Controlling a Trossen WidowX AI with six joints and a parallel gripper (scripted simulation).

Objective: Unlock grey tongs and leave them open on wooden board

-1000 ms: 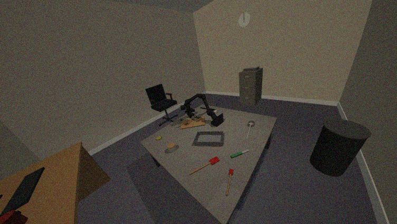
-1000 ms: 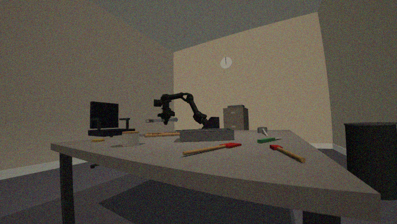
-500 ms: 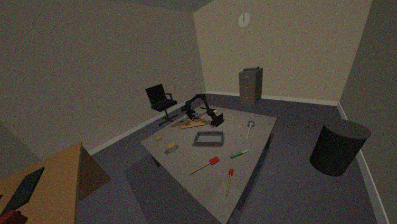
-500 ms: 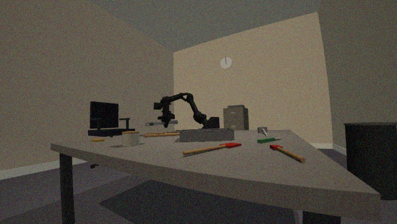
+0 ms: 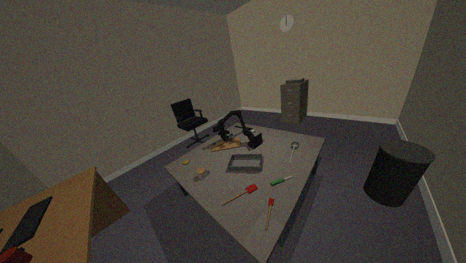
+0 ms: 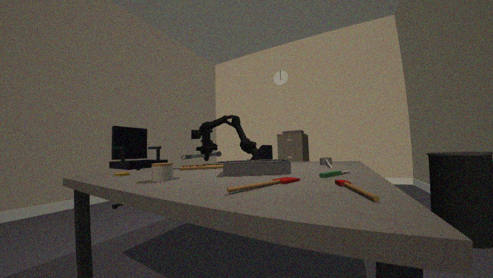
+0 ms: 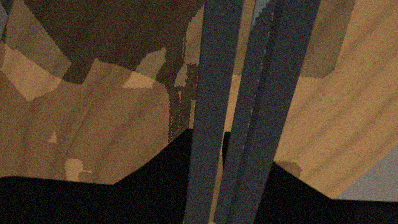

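My gripper tip is now 10 mm past the wooden board, 10 mm to the right of it and 40 mm above it. The rest, counted from my gripper tip: yellow disc: 500 mm ahead, 100 mm to the right, 40 mm below; then roasting tin: 120 mm ahead, 470 mm to the left, 20 mm below; then green-handled tool: 90 mm ahead, 840 mm to the left, 40 mm below.
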